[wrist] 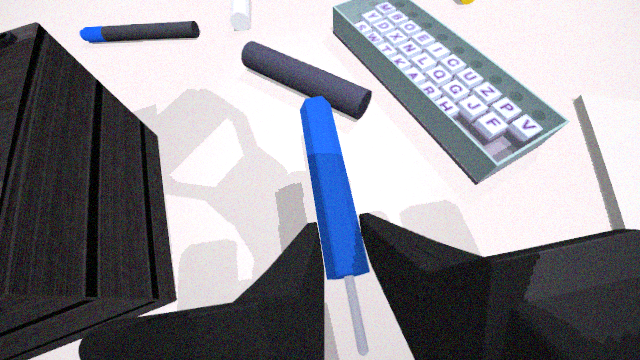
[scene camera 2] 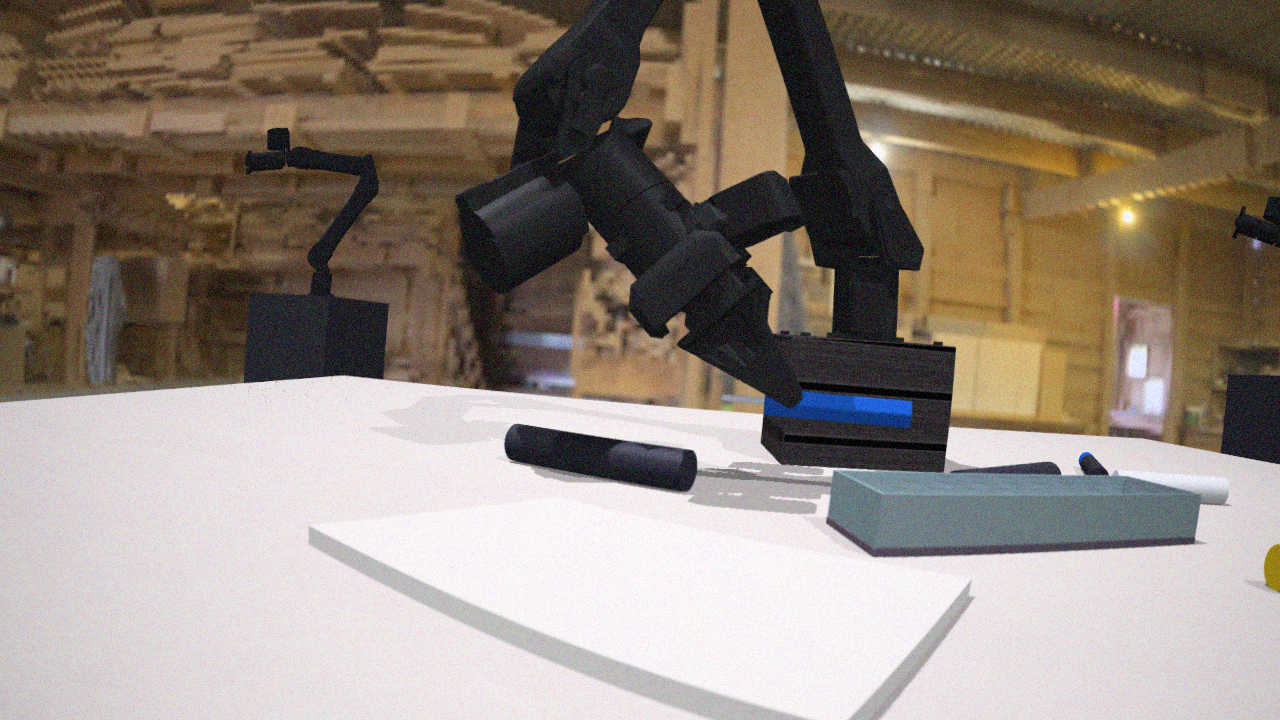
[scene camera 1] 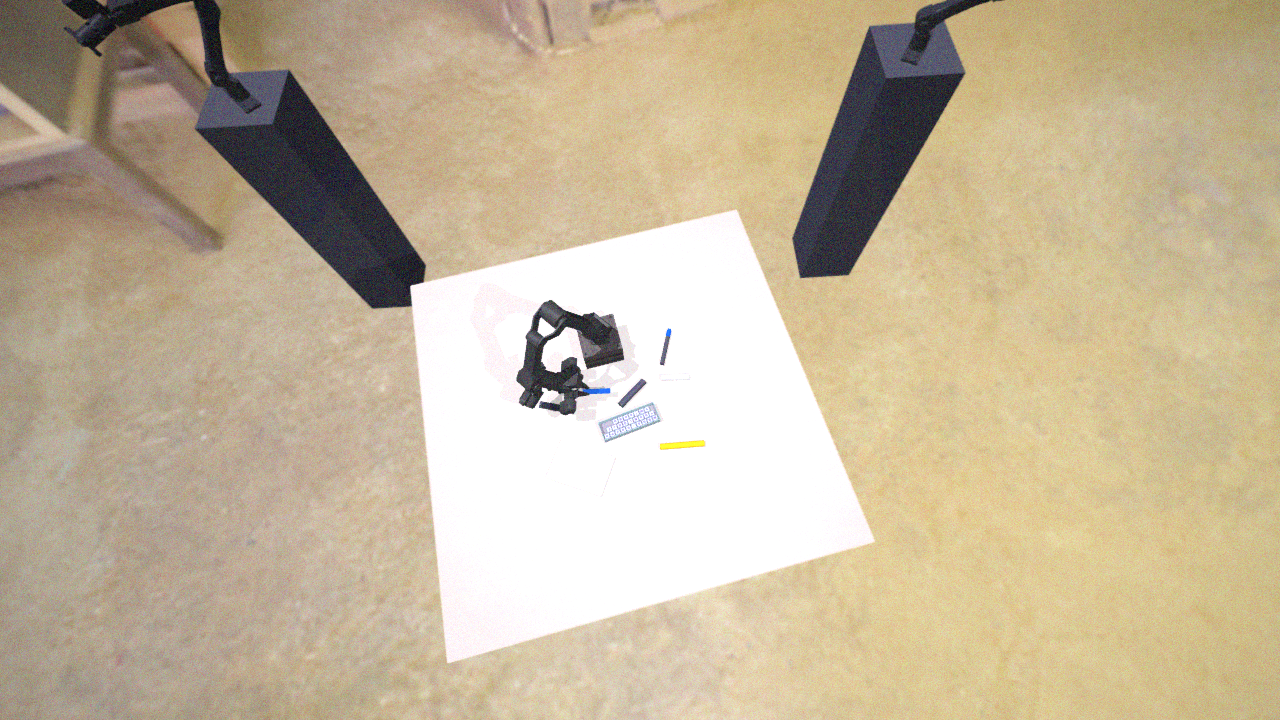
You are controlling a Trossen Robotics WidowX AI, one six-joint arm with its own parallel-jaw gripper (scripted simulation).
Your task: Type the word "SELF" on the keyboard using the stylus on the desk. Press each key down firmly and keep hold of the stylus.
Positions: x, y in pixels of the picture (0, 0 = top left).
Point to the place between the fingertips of my gripper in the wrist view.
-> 339, 227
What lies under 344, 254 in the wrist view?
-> A blue stylus.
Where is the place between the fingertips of my gripper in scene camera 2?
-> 798, 403
